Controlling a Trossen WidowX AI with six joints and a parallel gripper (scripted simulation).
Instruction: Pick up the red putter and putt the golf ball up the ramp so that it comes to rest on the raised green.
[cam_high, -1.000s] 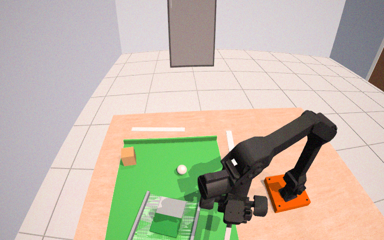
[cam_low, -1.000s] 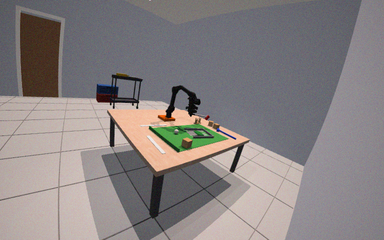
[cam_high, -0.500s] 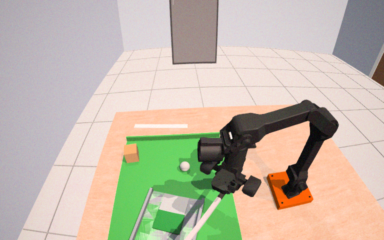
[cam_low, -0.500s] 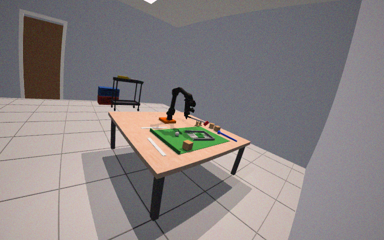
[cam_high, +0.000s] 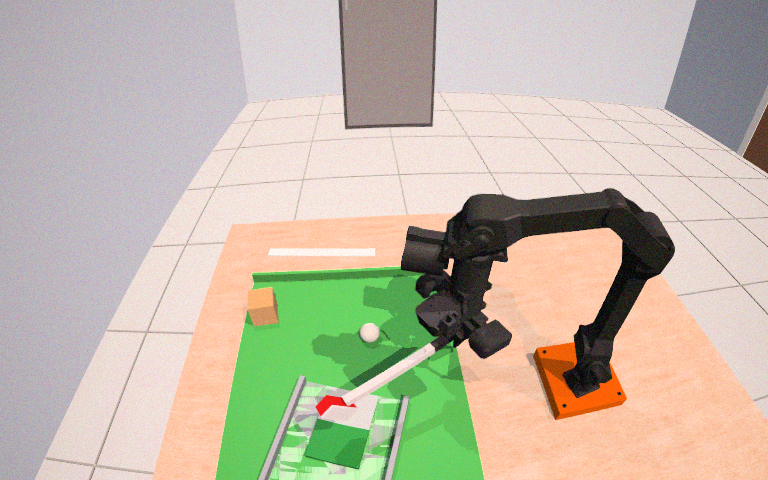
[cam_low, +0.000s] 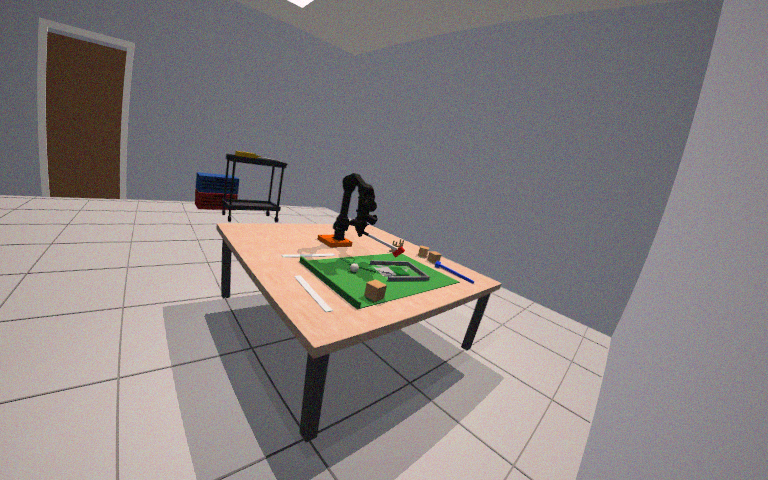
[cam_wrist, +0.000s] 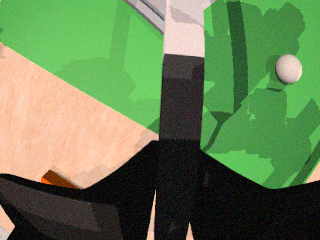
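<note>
My gripper tip is now 110 mm short of the red putter, 40 mm to the right of it and 10 mm below it. Also, from my gripper tip: white golf ball (150 mm to the right, 120 mm ahead, 110 mm below); green mat (200 mm ahead, 130 mm below); tan stand (410 mm to the left, 100 mm below).
</note>
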